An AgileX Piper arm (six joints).
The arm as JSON. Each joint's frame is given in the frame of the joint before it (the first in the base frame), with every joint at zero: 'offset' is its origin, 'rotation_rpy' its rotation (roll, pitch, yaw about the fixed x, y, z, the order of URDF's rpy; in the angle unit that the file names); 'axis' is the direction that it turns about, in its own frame. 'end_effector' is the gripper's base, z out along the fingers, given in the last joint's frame.
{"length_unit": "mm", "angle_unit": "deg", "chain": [
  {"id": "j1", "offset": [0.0, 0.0, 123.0], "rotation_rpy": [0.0, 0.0, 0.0], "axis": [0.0, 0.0, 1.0]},
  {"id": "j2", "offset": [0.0, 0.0, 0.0], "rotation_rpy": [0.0, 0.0, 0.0], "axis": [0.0, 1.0, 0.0]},
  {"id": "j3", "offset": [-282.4, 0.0, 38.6], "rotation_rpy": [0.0, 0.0, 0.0], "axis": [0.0, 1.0, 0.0]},
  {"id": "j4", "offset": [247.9, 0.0, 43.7], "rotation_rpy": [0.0, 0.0, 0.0], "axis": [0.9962, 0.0, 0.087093]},
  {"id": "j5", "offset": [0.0, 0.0, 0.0], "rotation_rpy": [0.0, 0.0, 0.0], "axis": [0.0, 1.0, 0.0]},
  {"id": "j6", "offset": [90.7, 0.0, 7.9], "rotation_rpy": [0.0, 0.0, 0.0], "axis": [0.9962, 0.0, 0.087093]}
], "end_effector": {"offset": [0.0, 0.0, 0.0], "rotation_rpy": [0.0, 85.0, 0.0]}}
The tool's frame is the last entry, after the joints.
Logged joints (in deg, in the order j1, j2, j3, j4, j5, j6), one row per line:
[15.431, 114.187, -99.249, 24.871, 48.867, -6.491]
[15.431, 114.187, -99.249, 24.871, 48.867, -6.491]
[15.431, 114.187, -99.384, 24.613, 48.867, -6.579]
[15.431, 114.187, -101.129, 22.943, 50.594, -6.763]
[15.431, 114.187, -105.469, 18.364, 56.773, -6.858]
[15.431, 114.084, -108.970, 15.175, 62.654, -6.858]
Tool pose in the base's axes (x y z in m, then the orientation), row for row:
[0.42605, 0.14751, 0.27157, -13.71, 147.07, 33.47]
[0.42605, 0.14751, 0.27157, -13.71, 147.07, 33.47]
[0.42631, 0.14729, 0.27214, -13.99, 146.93, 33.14]
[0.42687, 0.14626, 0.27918, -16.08, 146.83, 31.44]
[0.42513, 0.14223, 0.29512, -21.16, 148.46, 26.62]
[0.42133, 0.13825, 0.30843, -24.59, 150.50, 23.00]
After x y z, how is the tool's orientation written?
As a rotation vector, in degrees.
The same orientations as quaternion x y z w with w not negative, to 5 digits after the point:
[-0.08773, 0.94109, 0.21417, 0.24656]
[-0.08773, 0.94109, 0.21417, 0.24656]
[-0.08959, 0.94094, 0.21223, 0.24810]
[-0.10309, 0.94134, 0.20157, 0.25024]
[-0.13489, 0.94643, 0.16970, 0.23934]
[-0.15543, 0.95129, 0.14538, 0.22308]

